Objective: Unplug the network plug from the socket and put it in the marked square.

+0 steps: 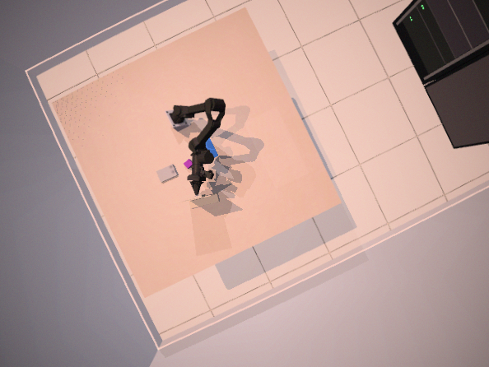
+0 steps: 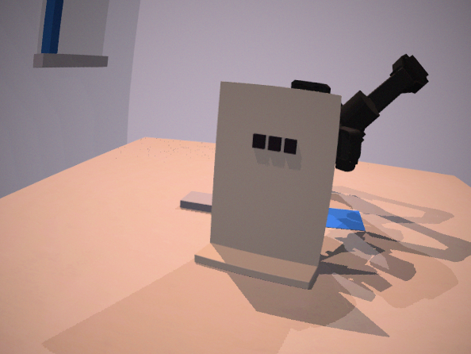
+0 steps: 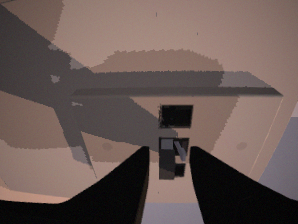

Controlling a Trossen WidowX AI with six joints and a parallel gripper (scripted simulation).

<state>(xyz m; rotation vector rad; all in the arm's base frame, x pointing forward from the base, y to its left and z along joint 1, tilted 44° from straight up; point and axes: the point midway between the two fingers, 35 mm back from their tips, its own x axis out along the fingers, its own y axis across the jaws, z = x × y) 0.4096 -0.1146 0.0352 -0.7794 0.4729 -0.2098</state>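
Right now the blue marked square is 22 cm behind my gripper tip, 13 cm to the left of it and 17 cm below it. The rest, counted from my gripper tip: upright grey panel (2 cm ahead, 1 cm to the right, 6 cm below); then purple cube (19 cm behind, 1 cm to the left, 16 cm below); then grey network plug (right at my gripper tip).
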